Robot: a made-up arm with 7 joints. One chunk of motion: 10 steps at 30 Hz.
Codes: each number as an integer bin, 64 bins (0 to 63) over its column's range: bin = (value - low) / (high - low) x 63, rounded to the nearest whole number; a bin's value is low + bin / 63 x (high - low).
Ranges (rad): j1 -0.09..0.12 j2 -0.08..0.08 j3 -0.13..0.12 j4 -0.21..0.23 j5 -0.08..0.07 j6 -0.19..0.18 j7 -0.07..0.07
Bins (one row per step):
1: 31 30 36 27 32 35 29
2: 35 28 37 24 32 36 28
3: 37 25 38 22 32 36 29
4: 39 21 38 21 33 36 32
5: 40 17 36 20 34 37 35
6: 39 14 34 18 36 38 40
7: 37 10 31 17 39 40 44
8: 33 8 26 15 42 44 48
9: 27 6 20 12 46 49 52
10: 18 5 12 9 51 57 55
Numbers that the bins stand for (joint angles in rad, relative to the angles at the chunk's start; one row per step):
1: 0.0133 -0.0038 0.0129 -0.0214 -0.0038 0.0156 -0.0056
2: 0.0267 -0.0089 0.0168 -0.0424 -0.0038 0.0214 -0.0078
3: 0.0333 -0.0165 0.0208 -0.0563 -0.0038 0.0214 -0.0056
4: 0.0400 -0.0267 0.0208 -0.0633 -0.0014 0.0214 0.0011
5: 0.0433 -0.0368 0.0129 -0.0703 0.0010 0.0273 0.0078
6: 0.0400 -0.0444 0.0049 -0.0843 0.0057 0.0332 0.0189
7: 0.0333 -0.0546 -0.0070 -0.0913 0.0129 0.0449 0.0278
8: 0.0200 -0.0597 -0.0268 -0.1052 0.0200 0.0684 0.0367
9: 0.0000 -0.0648 -0.0506 -0.1262 0.0295 0.0978 0.0456
10: -0.0300 -0.0673 -0.0824 -0.1471 0.0414 0.1448 0.0522

